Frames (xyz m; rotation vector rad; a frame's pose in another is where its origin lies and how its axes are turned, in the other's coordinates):
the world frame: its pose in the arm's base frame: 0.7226 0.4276 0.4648 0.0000 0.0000 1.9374
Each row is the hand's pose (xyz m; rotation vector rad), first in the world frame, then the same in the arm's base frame.
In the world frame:
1: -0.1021 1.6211 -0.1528 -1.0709 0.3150 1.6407
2: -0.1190 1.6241 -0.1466 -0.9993 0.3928 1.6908
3: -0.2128 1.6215 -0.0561 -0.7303 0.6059 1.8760
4: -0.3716 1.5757 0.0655 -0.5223 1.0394 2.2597
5: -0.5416 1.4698 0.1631 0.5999 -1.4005 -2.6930
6: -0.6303 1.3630 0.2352 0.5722 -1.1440 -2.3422
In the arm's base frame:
1: -0.7542 -0.2488 0.3120 0.9894 0.8044 -2.2818
2: -0.7509 -0.2656 0.3182 1.0028 0.6775 -2.2702
3: -0.7149 -0.3523 0.4087 0.9731 0.2757 -2.1889
4: -0.6152 -0.4841 0.5303 1.0330 -0.1418 -1.7280
5: -0.4554 -0.6049 0.6279 1.0627 -0.2125 -1.0419
6: -0.3239 -0.6494 0.7000 0.9771 -0.1360 -0.6144

